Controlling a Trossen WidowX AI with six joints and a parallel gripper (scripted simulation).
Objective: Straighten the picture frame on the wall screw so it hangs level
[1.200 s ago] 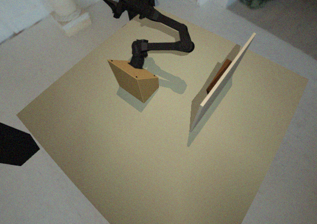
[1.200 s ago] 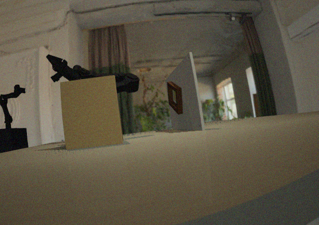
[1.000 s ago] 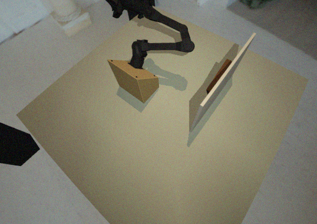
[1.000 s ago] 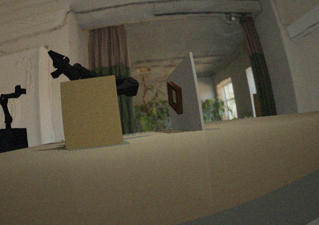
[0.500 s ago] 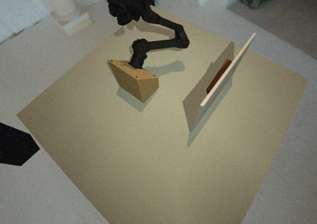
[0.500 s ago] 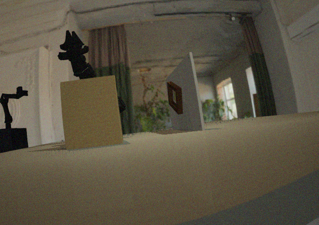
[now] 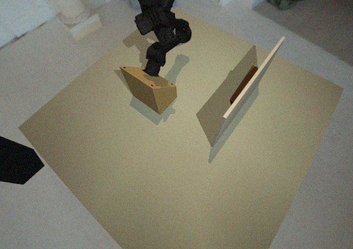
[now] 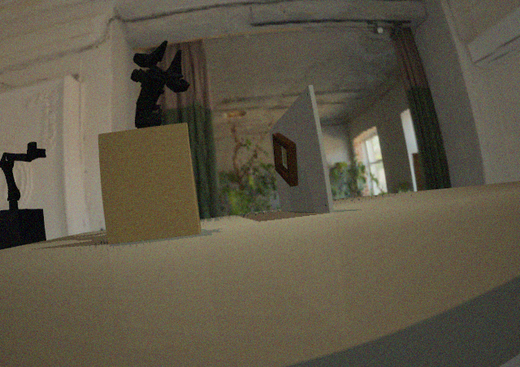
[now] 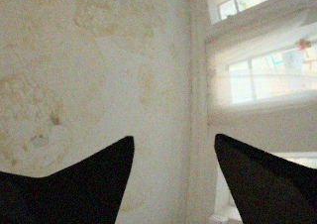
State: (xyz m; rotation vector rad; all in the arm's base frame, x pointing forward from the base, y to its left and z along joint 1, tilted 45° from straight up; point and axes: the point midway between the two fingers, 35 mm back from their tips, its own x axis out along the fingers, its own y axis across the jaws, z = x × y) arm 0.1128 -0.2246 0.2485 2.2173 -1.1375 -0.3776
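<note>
The brown picture frame is 32 cm below my gripper tip, 31 cm ahead of it and 19 cm to the left of it. The rest, counted from my gripper tip: white wall panel: 34 cm below, 32 cm ahead, 18 cm to the left.
</note>
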